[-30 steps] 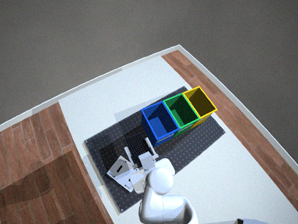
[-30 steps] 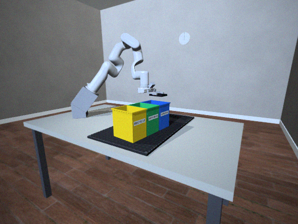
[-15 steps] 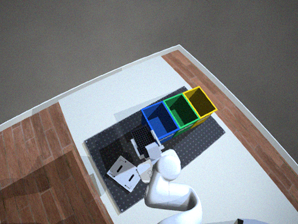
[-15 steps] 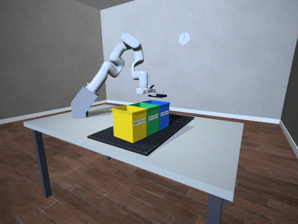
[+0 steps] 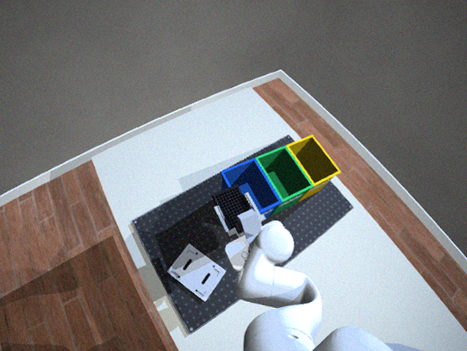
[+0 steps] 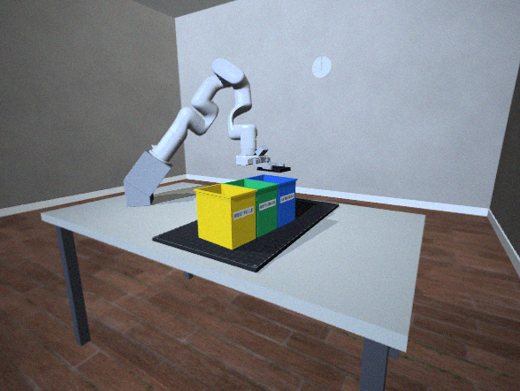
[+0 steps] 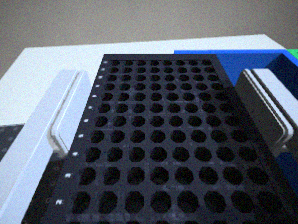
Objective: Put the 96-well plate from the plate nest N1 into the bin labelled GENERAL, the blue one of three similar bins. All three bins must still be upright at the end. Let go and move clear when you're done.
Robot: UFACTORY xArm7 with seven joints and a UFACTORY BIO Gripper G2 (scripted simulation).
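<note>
My hand is 40 mm short of the blue general bin, 90 mm to the left of it and 130 mm above it. The rest, counted from my hand: black 96-well plate (10 mm below); then green bin (40 mm ahead, 220 mm to the right, 130 mm below); then white plate nest N1 (90 mm behind, 180 mm to the left, 210 mm below).
</note>
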